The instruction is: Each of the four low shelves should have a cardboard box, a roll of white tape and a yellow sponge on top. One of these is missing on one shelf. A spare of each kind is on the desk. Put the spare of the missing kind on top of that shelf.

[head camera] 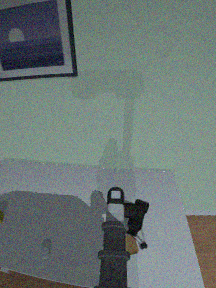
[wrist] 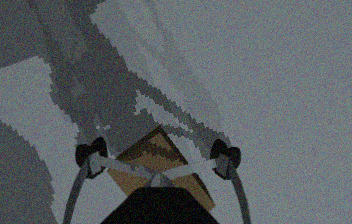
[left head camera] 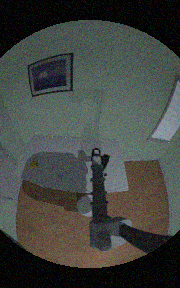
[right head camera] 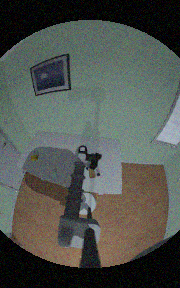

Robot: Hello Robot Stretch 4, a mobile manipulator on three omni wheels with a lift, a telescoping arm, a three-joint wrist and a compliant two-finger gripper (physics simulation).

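Frame: origin at the robot's base, x ahead, y left, z up, level; millimetres.
Seen in the pictures: gripper, between the fingertips: (head camera: 130,241) (wrist: 160,150) (right head camera: 92,171); robot's base, origin of its link: (left head camera: 88,204) (right head camera: 83,202).
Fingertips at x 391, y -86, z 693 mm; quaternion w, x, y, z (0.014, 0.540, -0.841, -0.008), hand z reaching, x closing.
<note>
Offsets run from my fingertips to a thing's top centre. Level surfaces: height alone.
A brown cardboard box @(dx -22, dy +8, dz +50 mm) (head camera: 131,244) (right head camera: 92,174) (wrist: 125,179) lies on the white desk @(dz +0 mm) (head camera: 170,250) (left head camera: 116,180) (right head camera: 111,176) (wrist: 290,125). My gripper (right head camera: 93,171) (wrist: 160,150) is open, its fingertips spread to either side of the box in the wrist view; contact cannot be told. The arm hides part of the box in the head view. A yellow sponge @(dx +38, dy +823, dz +45 mm) (head camera: 1,216) (left head camera: 34,164) (right head camera: 34,157) lies in shadow on the left of the desk. A small pale thing @(dx -96, dy +432, dz +24 mm) (head camera: 46,245), perhaps the white tape roll, is nearer the desk's front edge. The low shelves are not recognisable.
A framed picture (head camera: 32,37) (left head camera: 51,75) (right head camera: 51,75) hangs on the wall behind the desk. A round pale object (left head camera: 84,205) (right head camera: 88,203) is at the desk's front. Wooden floor @(dz -720 mm) (head camera: 204,240) (left head camera: 145,200) (right head camera: 142,210) shows right of the desk. A bright window panel (left head camera: 169,117) (right head camera: 172,125) is at the right.
</note>
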